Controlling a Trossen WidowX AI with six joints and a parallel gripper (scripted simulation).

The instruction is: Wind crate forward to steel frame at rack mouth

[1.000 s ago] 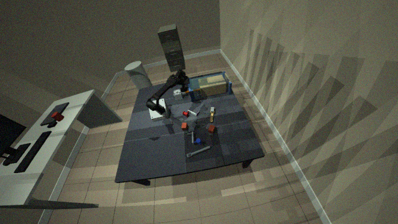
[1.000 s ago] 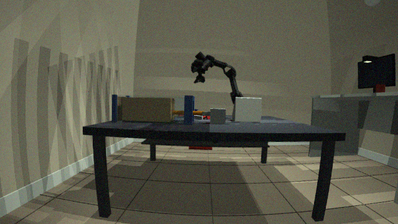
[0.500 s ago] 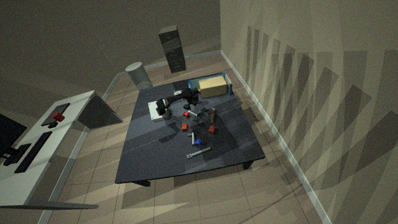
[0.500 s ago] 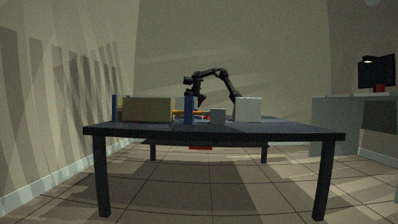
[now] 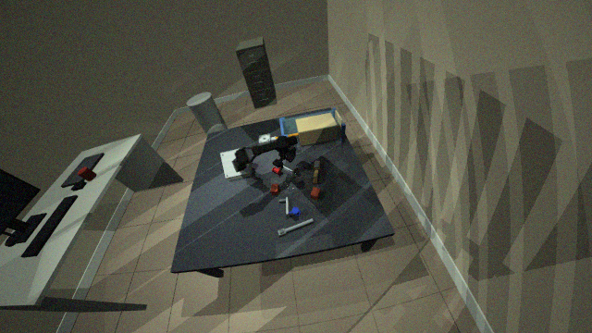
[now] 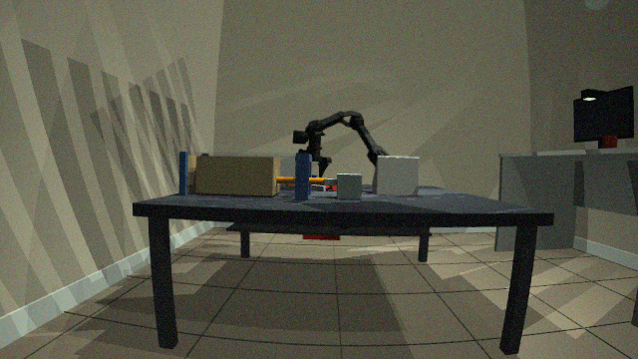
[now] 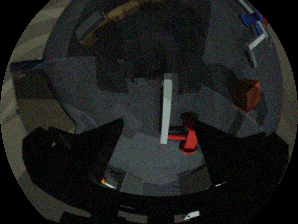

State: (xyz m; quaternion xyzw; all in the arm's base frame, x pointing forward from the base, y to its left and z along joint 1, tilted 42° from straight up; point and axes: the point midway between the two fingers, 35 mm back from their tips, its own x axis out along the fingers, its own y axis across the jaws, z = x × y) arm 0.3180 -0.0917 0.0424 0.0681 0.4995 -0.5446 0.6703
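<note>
Now: gripper tip 30 mm past the crank arm and 50 mm above it. The rest, counted from my gripper tip: red knob (70 mm behind, 10 mm to the left, 40 mm below); then blue frame (50 mm ahead, 300 mm to the left, 50 mm above); then wooden-handled tool (180 mm ahead, 100 mm to the right, 40 mm below).
</note>
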